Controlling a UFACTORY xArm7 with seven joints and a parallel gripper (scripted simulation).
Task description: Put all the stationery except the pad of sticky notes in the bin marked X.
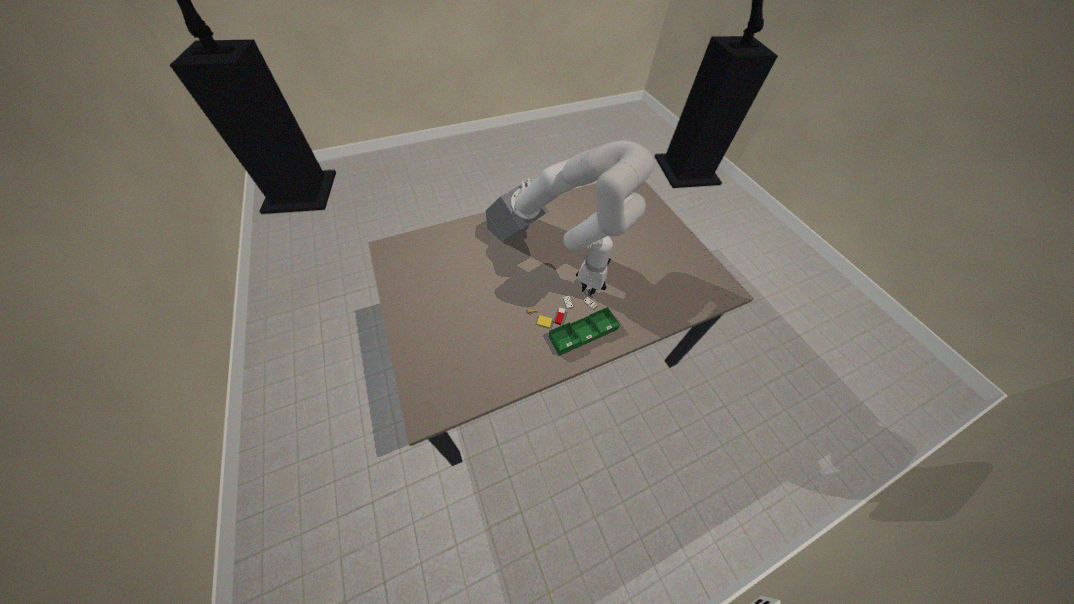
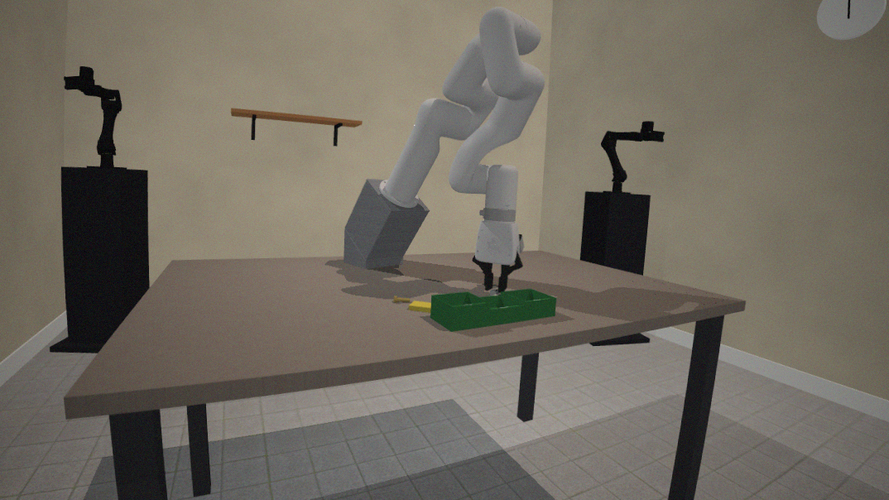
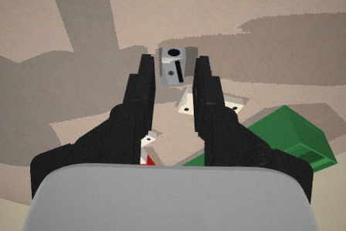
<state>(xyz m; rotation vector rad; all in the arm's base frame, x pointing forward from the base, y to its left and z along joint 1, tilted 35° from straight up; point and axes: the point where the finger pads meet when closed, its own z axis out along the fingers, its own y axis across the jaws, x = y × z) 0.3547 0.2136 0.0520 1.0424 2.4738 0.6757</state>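
Now: the grey pencil sharpener 20 mm below my hand. From my hand the other things lie so: green bin row: 170 mm ahead, 60 mm to the right, 10 mm below; yellow sticky-note pad: 110 mm ahead, 200 mm to the right, 30 mm below; red eraser: 90 mm ahead, 130 mm to the right, 20 mm below.
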